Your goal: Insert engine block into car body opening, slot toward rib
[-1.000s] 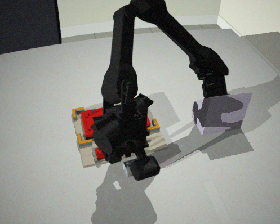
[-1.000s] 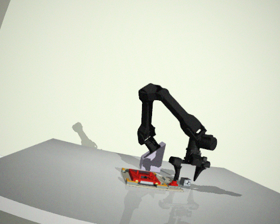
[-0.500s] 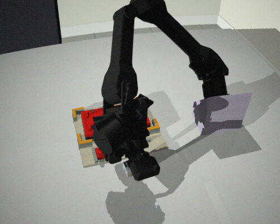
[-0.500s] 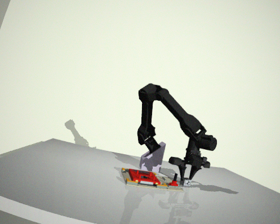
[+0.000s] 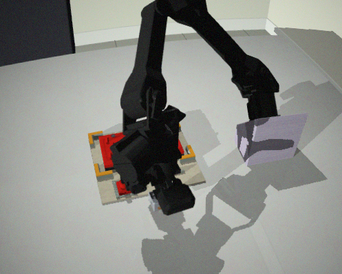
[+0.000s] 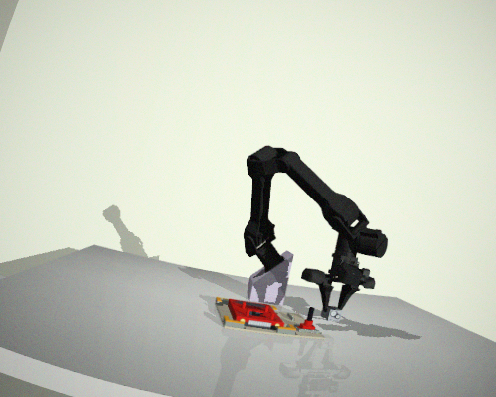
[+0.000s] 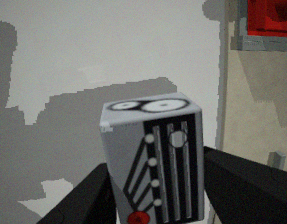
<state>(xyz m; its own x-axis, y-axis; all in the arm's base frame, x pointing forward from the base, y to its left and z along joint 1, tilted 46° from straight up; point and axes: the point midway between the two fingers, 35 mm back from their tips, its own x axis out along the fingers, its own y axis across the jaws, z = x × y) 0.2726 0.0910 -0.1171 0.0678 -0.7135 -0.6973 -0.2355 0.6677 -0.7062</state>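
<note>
Now: gripper tip 40 mm short of the beige baseplate, 170 mm to the left of it and 30 mm above it. Round my gripper tip: engine block (10 mm below); then black peg (80 mm ahead, 70 mm to the right, 10 mm below).
</note>
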